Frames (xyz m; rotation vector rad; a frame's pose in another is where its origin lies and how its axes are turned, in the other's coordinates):
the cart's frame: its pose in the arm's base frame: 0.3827 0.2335 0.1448 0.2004 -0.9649 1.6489
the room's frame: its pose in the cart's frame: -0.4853 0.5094 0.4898 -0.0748 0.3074 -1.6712
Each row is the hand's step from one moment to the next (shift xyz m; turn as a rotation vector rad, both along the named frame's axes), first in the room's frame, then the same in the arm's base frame.
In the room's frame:
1: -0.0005 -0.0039 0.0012 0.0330 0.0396 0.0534
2: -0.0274 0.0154 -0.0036 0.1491 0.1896 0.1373
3: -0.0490 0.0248 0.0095 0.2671 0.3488 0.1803
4: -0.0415 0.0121 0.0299 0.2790 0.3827 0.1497
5: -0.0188 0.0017 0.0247 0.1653 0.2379 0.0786
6: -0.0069 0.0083 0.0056 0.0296 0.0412 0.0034
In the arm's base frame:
1: -0.0002 -0.0040 -0.0009 0.0107 0.0089 0.0729
2: -0.0273 0.0153 -0.0045 0.0754 0.0997 0.2478
3: -0.0529 0.0172 0.0039 0.1518 0.2183 0.3935
4: -0.0494 -0.0038 0.0174 0.1665 0.2627 0.3873
5: -0.0249 -0.0104 0.0154 0.0997 0.1703 0.2262
6: -0.0093 0.0046 0.0063 0.0210 0.0344 0.0310

